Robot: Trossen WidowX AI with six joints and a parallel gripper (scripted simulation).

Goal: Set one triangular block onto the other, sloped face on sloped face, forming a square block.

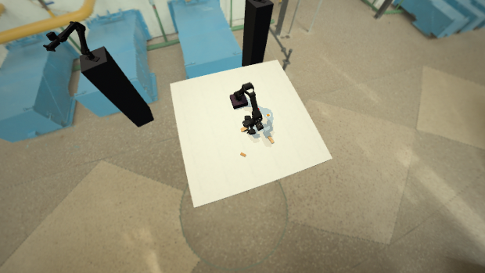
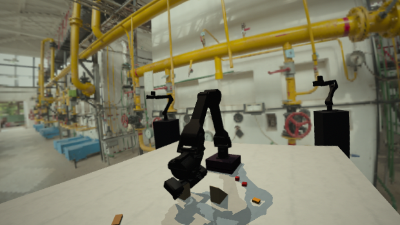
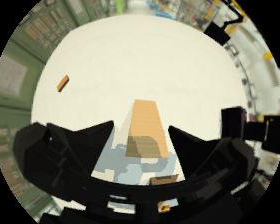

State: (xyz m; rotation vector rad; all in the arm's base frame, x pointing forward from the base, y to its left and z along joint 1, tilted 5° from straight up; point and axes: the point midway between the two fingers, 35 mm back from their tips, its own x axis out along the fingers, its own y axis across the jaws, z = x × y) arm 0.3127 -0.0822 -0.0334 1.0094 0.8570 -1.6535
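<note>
Now: gripper tip 1 cm to the right of the triangular block. Also, from my gripper tip: small orange block 28 cm to the left, 3 cm behind, 1 cm below.
</note>
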